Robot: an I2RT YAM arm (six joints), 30 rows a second.
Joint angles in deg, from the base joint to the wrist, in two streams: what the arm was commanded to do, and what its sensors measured. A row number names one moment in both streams.
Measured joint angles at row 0:
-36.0 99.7 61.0 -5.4 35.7 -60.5
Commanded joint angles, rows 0 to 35:
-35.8 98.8 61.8 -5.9 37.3 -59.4
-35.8 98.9 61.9 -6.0 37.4 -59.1
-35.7 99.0 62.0 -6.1 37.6 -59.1
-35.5 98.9 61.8 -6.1 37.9 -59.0
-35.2 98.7 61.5 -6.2 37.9 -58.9
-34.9 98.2 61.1 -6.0 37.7 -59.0
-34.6 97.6 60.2 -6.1 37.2 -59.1
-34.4 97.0 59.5 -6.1 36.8 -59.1
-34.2 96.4 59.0 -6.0 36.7 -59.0
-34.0 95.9 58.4 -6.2 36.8 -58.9
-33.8 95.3 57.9 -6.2 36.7 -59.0
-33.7 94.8 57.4 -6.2 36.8 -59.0
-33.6 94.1 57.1 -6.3 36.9 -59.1
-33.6 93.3 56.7 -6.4 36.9 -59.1
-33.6 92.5 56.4 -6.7 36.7 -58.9
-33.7 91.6 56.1 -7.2 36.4 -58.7
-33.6 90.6 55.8 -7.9 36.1 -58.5
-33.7 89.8 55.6 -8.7 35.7 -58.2
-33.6 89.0 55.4 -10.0 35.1 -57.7
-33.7 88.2 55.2 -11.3 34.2 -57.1
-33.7 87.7 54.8 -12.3 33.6 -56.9
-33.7 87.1 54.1 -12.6 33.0 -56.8
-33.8 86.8 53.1 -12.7 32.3 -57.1
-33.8 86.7 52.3 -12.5 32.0 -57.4
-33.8 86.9 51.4 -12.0 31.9 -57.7
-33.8 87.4 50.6 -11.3 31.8 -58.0
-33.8 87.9 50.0 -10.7 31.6 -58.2
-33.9 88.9 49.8 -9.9 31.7 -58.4
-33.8 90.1 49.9 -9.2 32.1 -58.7
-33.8 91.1 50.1 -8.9 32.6 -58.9
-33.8 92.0 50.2 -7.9 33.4 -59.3
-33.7 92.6 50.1 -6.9 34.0 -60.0
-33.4 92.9 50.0 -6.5 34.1 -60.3
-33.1 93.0 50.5 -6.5 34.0 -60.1
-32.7 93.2 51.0 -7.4 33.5 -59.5
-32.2 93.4 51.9 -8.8 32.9 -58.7
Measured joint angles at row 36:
-33.2 93.4 50.2 -8.7 33.2 -58.9
